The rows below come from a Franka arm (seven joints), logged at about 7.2 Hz.
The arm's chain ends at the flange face. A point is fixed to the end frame.
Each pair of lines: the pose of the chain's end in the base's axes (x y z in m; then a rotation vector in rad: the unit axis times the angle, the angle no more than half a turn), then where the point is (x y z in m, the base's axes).
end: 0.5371 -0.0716 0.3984 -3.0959 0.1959 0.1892
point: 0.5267 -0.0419 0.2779
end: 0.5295 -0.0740 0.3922 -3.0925 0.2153 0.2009
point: 0.5186 -0.0440 0.2718
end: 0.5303 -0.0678 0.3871 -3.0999 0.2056 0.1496
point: 0.5232 -0.0386 0.2662
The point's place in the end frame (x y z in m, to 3 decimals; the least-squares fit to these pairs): 0.001 -0.025 0.122
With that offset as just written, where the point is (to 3 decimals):
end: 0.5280 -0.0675 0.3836 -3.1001 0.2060 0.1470
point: 0.521 -0.038 0.263
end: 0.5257 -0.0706 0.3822 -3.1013 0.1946 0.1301
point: 0.520 -0.041 0.261
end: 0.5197 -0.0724 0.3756 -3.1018 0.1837 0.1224
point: 0.514 -0.043 0.255
